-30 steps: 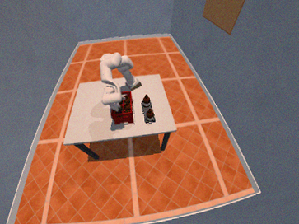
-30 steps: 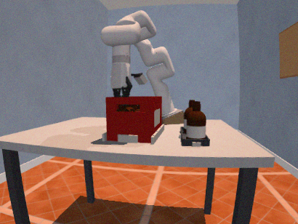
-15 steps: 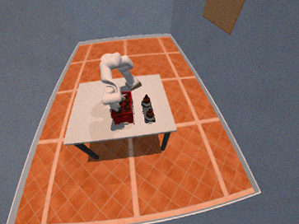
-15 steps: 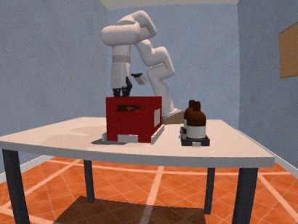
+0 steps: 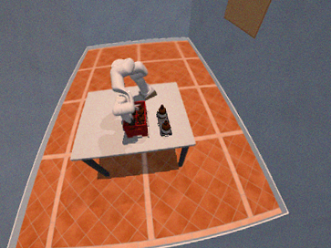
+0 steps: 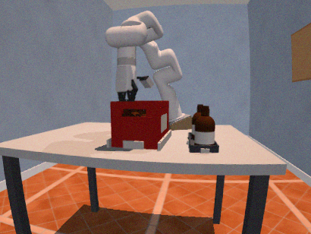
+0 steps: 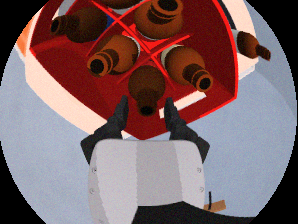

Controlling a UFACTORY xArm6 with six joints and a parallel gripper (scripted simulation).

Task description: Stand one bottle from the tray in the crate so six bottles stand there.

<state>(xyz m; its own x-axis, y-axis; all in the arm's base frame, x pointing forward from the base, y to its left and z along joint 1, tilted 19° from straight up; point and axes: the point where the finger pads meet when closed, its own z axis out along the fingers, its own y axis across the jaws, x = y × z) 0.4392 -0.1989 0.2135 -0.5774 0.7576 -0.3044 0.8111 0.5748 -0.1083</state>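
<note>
The brown bottle is 70 mm below my hand. Also, from my hand: red crate: 70 mm behind, 60 mm to the left, 80 mm below; tray: 300 mm to the left, 150 mm below.
</note>
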